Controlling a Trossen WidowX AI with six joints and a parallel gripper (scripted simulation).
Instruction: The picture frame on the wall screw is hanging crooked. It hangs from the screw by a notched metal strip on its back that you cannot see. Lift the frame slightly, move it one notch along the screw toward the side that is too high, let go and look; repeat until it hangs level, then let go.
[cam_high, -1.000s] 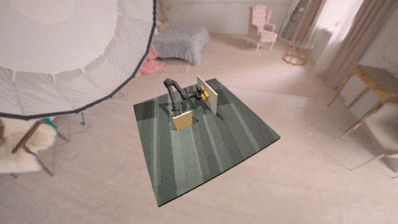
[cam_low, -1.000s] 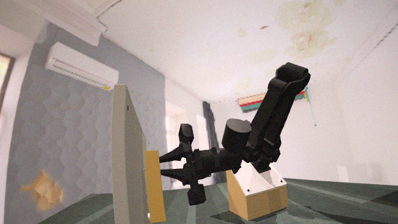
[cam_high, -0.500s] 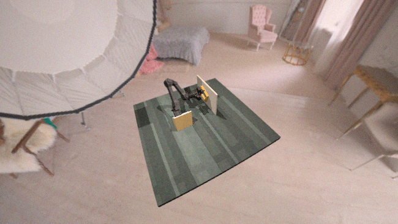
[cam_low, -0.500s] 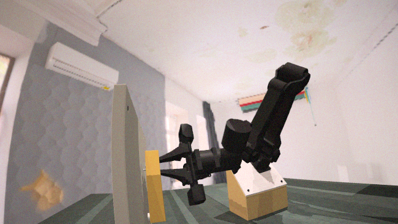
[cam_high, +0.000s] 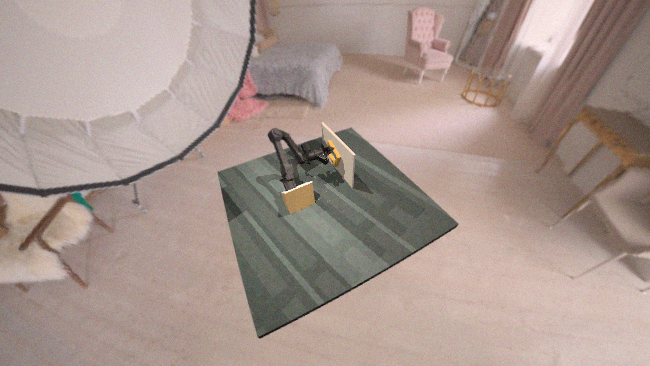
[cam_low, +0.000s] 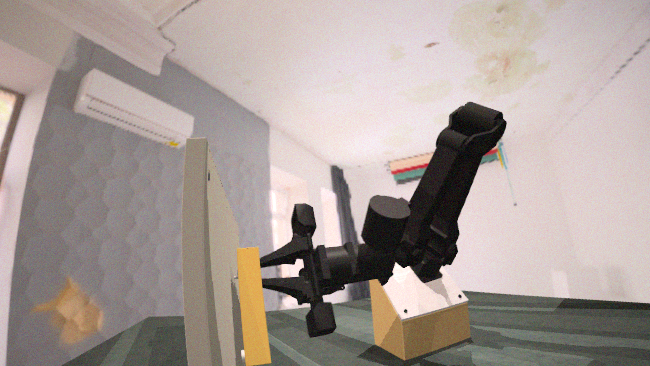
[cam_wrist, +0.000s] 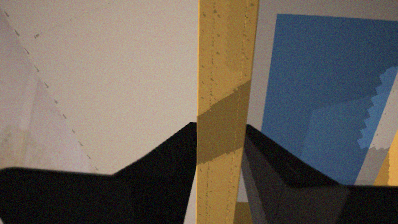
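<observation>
The picture frame is 50 mm below my gripper tip, 10 mm to the left of it and 10 mm ahead of it. Round my gripper tip: wall panel (60 mm below, 20 mm ahead).
</observation>
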